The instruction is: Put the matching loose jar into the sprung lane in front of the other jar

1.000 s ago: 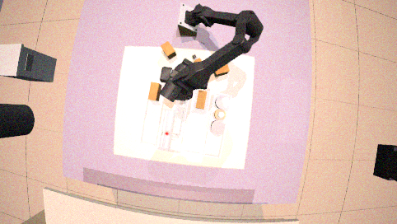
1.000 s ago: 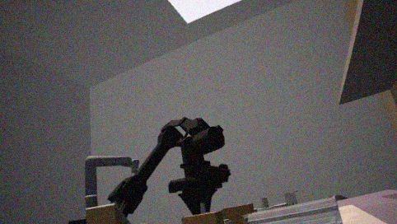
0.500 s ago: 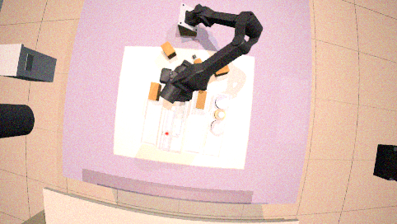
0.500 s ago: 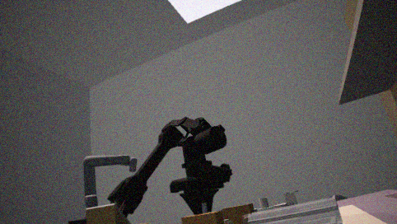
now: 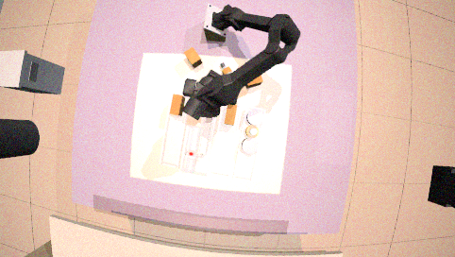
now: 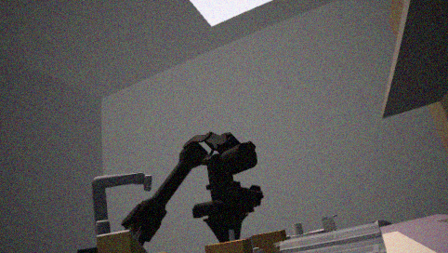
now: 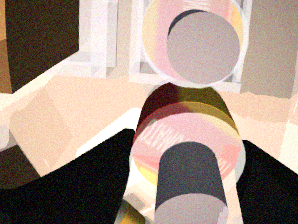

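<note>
The small bottle lies 120 mm behind my gripper tip, 40 mm to the left of it and 40 mm below it. Round my gripper tip: red mark 220 mm ahead, 60 mm to the right, 10 mm above; then clear lane 190 mm ahead, 40 mm to the right, 40 mm below.
</note>
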